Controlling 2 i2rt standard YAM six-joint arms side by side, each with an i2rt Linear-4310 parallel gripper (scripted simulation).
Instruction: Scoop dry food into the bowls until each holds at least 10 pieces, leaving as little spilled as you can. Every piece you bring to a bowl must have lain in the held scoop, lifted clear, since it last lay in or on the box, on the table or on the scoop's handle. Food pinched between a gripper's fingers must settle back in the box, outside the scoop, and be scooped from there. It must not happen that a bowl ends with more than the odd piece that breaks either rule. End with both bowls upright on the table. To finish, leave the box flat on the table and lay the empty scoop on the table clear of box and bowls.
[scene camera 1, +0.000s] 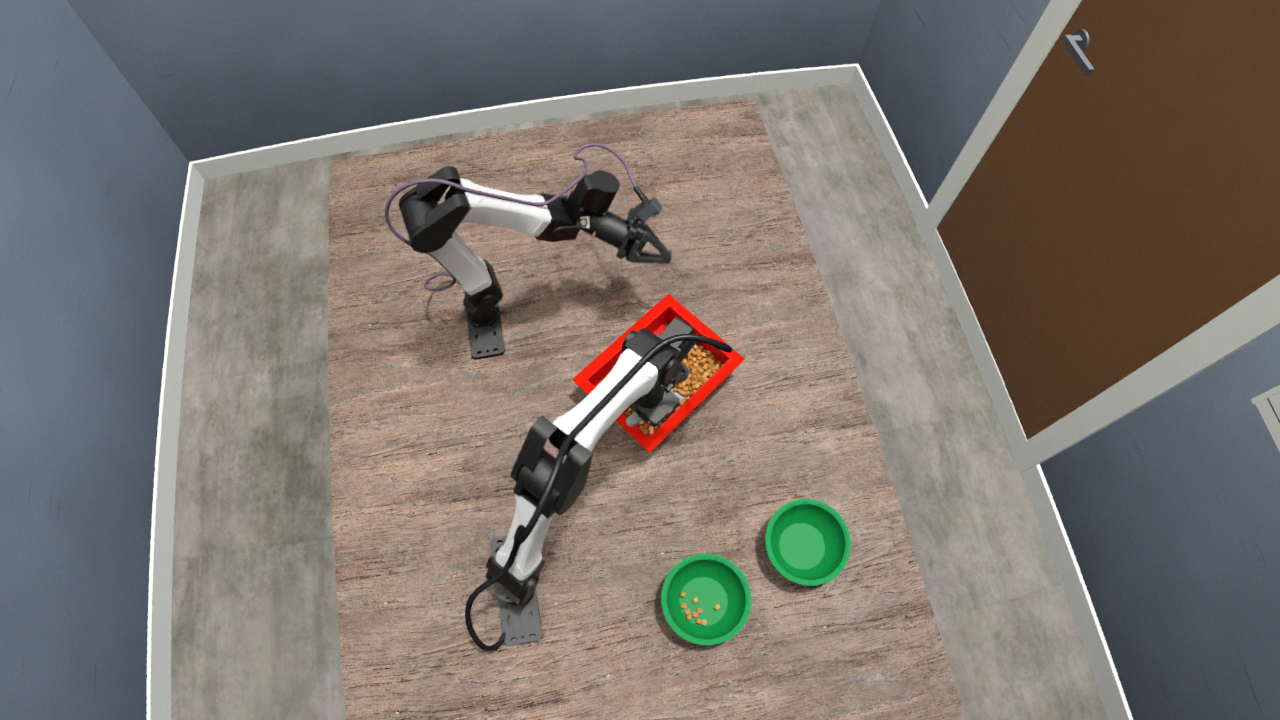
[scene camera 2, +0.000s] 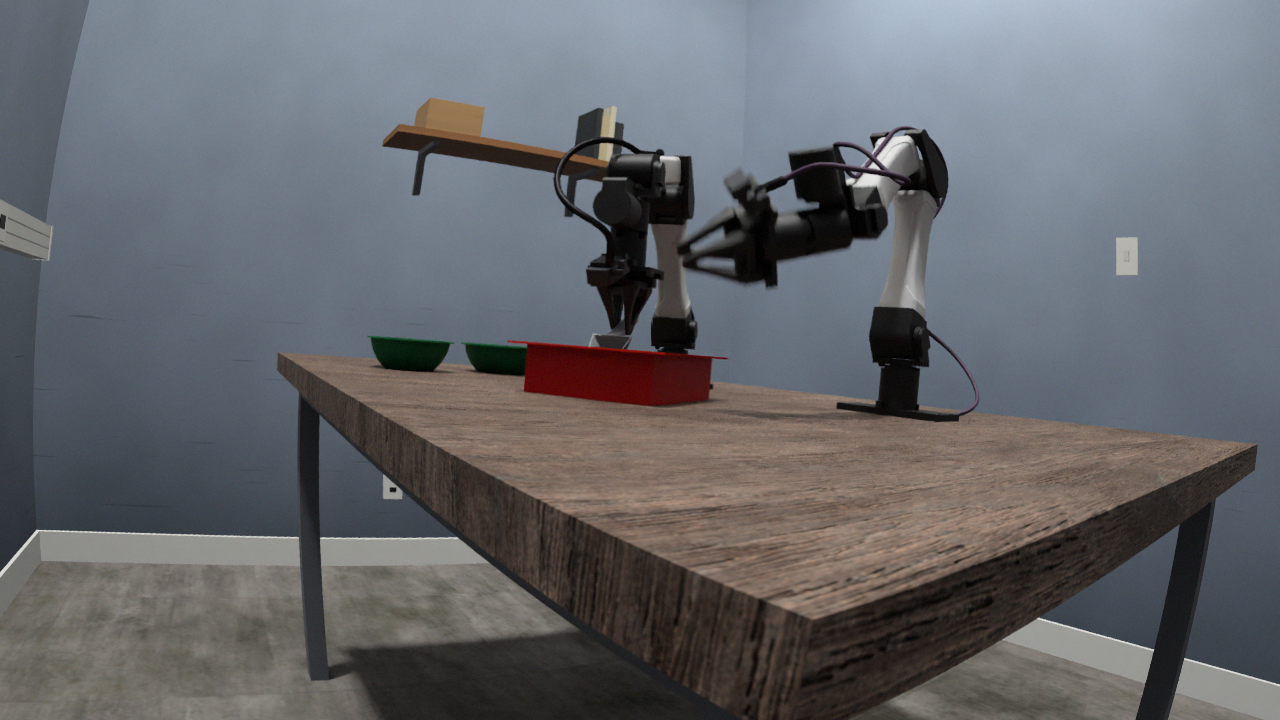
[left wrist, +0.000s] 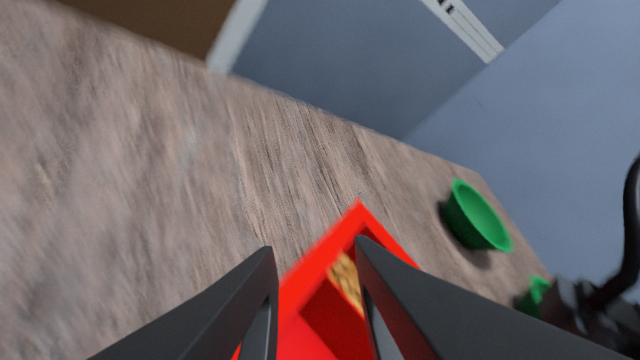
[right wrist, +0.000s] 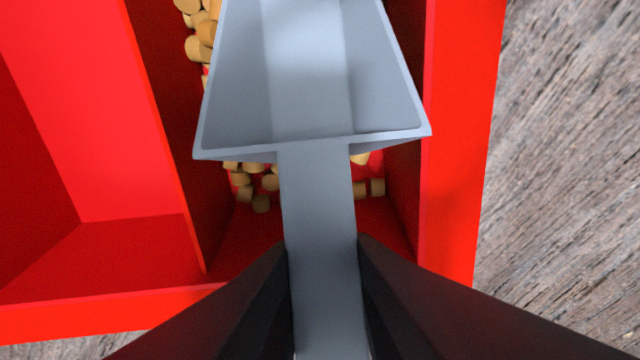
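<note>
The scene shows the left gripper (scene camera 2: 680, 261) (scene camera 1: 669, 261) (left wrist: 315, 258), along with the right gripper (scene camera 2: 621, 334) (scene camera 1: 644, 412) (right wrist: 323, 255). A red box (scene camera 2: 646, 378) (scene camera 1: 659, 317) (left wrist: 325, 314) (right wrist: 102, 246) is visible as well. There is a grey scoop (right wrist: 306, 92), and the scene also has a green bowl (scene camera 1: 713, 579) and a green bowl (scene camera 1: 810, 540).
</note>
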